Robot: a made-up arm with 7 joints. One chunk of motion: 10 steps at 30 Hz.
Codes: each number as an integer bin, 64 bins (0 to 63) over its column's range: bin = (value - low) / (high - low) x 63, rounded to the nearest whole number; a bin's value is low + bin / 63 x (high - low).
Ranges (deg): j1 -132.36..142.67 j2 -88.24..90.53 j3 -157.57..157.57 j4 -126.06..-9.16 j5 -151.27..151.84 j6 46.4..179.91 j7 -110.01..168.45
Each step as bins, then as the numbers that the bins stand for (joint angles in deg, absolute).
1 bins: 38 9 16 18 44 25 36
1 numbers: 33.53 -62.70 -77.53 -92.66 60.43 99.38 49.11
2 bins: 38 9 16 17 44 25 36
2 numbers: 33.53 -62.70 -77.53 -94.52 60.43 99.38 49.11
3 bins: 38 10 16 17 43 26 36
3 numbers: 33.53 -59.86 -77.53 -94.52 55.61 101.50 49.11
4 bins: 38 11 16 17 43 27 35
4 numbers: 33.53 -57.03 -77.53 -94.52 55.61 103.62 44.69
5 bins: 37 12 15 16 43 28 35
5 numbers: 29.17 -54.19 -82.54 -96.37 55.61 105.74 44.69
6 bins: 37 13 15 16 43 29 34
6 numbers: 29.17 -51.35 -82.54 -96.37 55.61 107.86 40.27
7 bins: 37 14 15 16 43 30 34
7 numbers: 29.17 -48.51 -82.54 -96.37 55.61 109.98 40.27
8 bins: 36 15 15 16 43 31 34
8 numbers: 24.80 -45.68 -82.54 -96.37 55.61 112.10 40.27
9 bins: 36 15 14 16 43 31 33
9 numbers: 24.80 -45.68 -87.54 -96.37 55.61 112.10 35.85
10 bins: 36 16 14 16 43 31 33
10 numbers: 24.80 -42.84 -87.54 -96.37 55.61 112.10 35.85
